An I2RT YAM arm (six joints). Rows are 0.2 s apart.
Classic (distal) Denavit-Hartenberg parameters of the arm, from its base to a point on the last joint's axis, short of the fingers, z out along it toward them. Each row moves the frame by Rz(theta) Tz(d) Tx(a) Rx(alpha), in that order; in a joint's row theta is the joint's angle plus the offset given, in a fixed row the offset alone. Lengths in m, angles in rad.
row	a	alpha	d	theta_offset
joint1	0.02	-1.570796	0.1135	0
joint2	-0.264	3.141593	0	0
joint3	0.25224	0	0	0.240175
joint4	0.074	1.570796	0	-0.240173
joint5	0	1.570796	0	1.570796
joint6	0	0	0.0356	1.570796
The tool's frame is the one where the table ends.
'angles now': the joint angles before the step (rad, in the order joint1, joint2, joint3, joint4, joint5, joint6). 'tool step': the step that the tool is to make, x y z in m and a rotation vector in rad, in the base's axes. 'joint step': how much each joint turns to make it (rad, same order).
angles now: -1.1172 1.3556 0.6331 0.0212 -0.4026 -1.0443
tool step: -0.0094 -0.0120 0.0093 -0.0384 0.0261 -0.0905
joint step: -0.0423 0.0010 0.0355 -0.0106 0.0625 0.0000
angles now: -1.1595 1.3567 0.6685 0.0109 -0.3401 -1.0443
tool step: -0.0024 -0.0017 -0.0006 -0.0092 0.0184 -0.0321
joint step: -0.0064 0.0017 -0.0008 0.0036 0.0329 0.0001
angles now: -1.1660 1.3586 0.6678 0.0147 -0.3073 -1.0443
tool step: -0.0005 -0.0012 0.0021 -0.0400 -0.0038 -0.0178
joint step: -0.0008 -0.0056 -0.0089 0.0418 0.0209 0.0007
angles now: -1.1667 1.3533 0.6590 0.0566 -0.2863 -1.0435
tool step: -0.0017 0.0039 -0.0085 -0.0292 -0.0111 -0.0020
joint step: 0.0002 -0.0018 -0.0515 0.0810 0.0025 0.0003
